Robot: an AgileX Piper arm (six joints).
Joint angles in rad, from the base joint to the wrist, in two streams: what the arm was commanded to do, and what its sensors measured. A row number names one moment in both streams.
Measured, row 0:
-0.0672, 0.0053, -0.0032, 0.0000, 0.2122, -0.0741
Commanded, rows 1 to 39:
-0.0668, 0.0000, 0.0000, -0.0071, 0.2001, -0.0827
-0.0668, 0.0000, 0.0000, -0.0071, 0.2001, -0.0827
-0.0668, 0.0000, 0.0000, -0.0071, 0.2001, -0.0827
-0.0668, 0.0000, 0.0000, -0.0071, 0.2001, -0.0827
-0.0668, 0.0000, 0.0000, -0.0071, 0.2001, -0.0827
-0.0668, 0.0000, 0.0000, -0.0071, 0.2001, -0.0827
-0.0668, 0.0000, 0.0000, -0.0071, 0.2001, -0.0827
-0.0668, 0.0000, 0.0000, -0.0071, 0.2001, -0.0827
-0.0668, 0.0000, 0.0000, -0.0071, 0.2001, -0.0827
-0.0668, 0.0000, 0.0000, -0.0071, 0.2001, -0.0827
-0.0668, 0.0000, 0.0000, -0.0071, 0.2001, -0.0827
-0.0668, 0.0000, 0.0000, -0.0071, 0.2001, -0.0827
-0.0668, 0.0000, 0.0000, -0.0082, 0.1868, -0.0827
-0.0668, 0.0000, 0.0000, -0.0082, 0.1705, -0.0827
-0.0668, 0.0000, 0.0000, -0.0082, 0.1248, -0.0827
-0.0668, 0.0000, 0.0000, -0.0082, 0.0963, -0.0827
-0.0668, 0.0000, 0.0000, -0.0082, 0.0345, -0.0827
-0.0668, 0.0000, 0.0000, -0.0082, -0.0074, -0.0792
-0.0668, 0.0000, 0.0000, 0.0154, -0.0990, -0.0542
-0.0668, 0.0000, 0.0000, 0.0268, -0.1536, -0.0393
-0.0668, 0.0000, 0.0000, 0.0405, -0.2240, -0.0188
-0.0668, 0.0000, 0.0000, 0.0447, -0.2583, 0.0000
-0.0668, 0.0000, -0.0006, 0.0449, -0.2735, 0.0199
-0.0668, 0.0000, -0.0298, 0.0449, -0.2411, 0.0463
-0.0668, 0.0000, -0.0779, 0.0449, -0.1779, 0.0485
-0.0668, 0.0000, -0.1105, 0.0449, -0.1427, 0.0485
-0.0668, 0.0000, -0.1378, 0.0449, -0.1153, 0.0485
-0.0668, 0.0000, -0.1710, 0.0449, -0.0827, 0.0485
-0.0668, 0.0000, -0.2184, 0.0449, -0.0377, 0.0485
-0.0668, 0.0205, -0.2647, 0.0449, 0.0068, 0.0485
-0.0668, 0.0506, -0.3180, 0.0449, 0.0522, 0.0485
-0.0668, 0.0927, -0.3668, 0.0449, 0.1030, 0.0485
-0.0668, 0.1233, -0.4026, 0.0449, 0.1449, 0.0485
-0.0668, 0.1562, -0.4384, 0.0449, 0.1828, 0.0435
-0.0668, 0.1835, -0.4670, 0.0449, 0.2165, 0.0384
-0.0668, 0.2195, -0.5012, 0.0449, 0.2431, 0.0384
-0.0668, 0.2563, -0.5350, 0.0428, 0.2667, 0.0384
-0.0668, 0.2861, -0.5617, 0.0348, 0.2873, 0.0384
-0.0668, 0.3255, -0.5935, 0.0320, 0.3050, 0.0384
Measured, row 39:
-0.0672, 0.2019, -0.4877, 0.0434, 0.2054, 0.0447
